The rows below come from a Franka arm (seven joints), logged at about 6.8 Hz.
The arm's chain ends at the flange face. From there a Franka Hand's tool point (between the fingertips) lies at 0.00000 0.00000 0.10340 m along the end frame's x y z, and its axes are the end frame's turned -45 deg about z.
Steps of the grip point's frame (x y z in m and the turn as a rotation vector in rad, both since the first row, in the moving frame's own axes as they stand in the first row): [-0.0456, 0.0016, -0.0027, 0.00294, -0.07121, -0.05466]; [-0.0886, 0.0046, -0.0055, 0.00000, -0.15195, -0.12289]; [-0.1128, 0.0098, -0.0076, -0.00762, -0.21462, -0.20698]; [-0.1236, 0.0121, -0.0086, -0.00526, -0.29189, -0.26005]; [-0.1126, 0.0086, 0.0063, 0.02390, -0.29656, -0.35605]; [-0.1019, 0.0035, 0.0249, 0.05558, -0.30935, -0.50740]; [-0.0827, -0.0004, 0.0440, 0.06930, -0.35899, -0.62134]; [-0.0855, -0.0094, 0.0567, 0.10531, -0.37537, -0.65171]
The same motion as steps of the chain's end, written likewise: [-0.0258, 0.0282, -0.0024, -0.04827, -0.05243, -0.05466]; [-0.0490, 0.0542, -0.0043, -0.10744, -0.10744, -0.12289]; [-0.0596, 0.0691, -0.0052, -0.15715, -0.14637, -0.20698]; [-0.0612, 0.0721, -0.0042, -0.21012, -0.20268, -0.26005]; [-0.0544, 0.0624, 0.0108, -0.19280, -0.22660, -0.35605]; [-0.0490, 0.0505, 0.0299, -0.17944, -0.25804, -0.50740]; [-0.0364, 0.0295, 0.0506, -0.20484, -0.30285, -0.62134]; [-0.0414, 0.0250, 0.0642, -0.19096, -0.33989, -0.65171]
